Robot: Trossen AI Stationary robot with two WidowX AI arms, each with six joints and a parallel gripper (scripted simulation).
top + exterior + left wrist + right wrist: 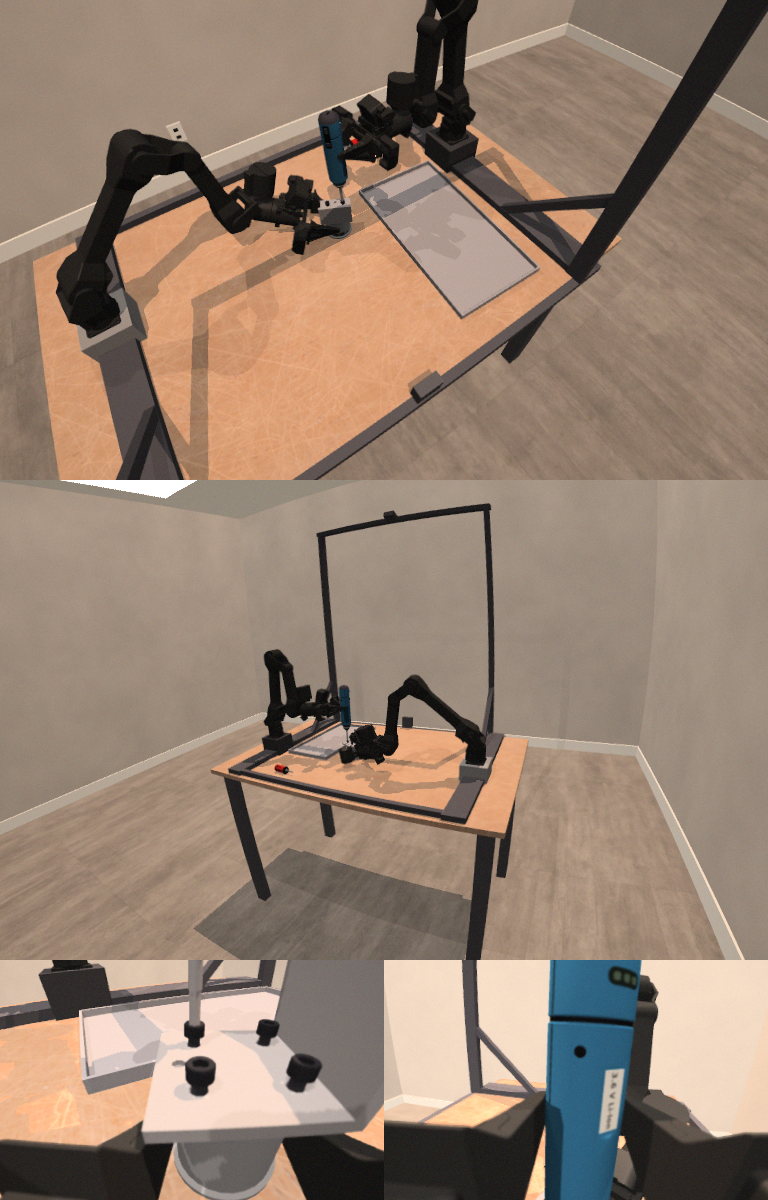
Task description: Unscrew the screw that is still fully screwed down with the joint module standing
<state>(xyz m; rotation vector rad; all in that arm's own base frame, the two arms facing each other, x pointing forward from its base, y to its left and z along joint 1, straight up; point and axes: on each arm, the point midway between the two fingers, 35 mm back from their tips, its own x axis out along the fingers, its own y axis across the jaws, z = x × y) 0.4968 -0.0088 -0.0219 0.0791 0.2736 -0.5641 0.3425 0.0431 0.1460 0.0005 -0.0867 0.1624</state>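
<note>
Now: left hand 2 cm past the grey L-shaped bracket, 2 cm to the left of it and 3 cm below it. From my left hand the other things lie so: shallow grey tray (17 cm behind, 22 cm to the right, 3 cm below); screwdriver bit (1 cm behind, 5 cm to the right, 6 cm above); screw (1 cm behind, 5 cm to the right, 3 cm above).
</note>
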